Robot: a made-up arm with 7 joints. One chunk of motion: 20 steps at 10 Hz.
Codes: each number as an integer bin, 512 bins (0 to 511) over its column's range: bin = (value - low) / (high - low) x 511, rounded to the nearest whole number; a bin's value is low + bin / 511 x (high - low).
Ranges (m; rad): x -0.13..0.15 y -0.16..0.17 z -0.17..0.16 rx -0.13..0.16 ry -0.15..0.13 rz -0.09..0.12
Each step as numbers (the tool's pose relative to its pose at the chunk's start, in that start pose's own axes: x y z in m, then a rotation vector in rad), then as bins.
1 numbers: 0.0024 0.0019 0.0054 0.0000 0.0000 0.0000
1 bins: 242 251 272 229 274 219
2 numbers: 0.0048 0.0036 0.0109 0.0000 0.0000 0.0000
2 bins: 246 253 280 229 274 219
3 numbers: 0.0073 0.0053 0.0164 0.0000 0.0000 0.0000
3 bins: 251 256 289 229 274 219
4 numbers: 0.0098 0.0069 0.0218 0.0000 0.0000 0.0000
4 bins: 255 258 297 229 274 219
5 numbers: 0.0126 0.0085 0.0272 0.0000 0.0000 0.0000
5 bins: 260 261 305 229 274 219
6 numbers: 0.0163 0.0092 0.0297 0.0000 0.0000 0.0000
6 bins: 267 262 309 229 274 219
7 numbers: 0.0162 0.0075 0.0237 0.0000 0.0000 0.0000
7 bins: 267 259 300 229 274 219
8 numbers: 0.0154 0.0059 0.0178 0.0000 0.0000 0.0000
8 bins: 265 257 291 229 274 219
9 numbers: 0.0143 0.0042 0.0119 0.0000 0.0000 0.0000
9 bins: 263 254 282 229 274 219
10 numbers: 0.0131 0.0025 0.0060 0.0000 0.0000 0.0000
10 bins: 261 252 273 229 274 219
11 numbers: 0.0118 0.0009 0.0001 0.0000 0.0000 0.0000
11 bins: 259 249 263 229 274 219
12 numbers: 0.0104 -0.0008 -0.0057 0.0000 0.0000 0.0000
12 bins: 256 247 254 229 274 219
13 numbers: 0.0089 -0.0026 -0.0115 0.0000 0.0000 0.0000
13 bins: 253 244 245 229 274 219
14 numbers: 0.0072 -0.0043 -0.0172 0.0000 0.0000 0.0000
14 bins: 250 241 237 229 274 219
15 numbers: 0.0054 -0.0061 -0.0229 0.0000 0.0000 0.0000
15 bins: 247 238 228 229 274 219
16 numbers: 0.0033 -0.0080 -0.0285 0.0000 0.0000 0.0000
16 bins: 243 235 219 229 274 219
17 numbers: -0.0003 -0.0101 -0.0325 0.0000 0.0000 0.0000
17 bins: 237 232 213 229 274 219
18 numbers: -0.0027 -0.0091 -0.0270 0.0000 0.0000 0.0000
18 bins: 232 234 221 229 274 219
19 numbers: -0.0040 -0.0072 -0.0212 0.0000 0.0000 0.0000
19 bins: 230 237 230 229 274 219
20 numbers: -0.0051 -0.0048 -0.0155 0.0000 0.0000 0.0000
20 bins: 228 240 239 229 274 219
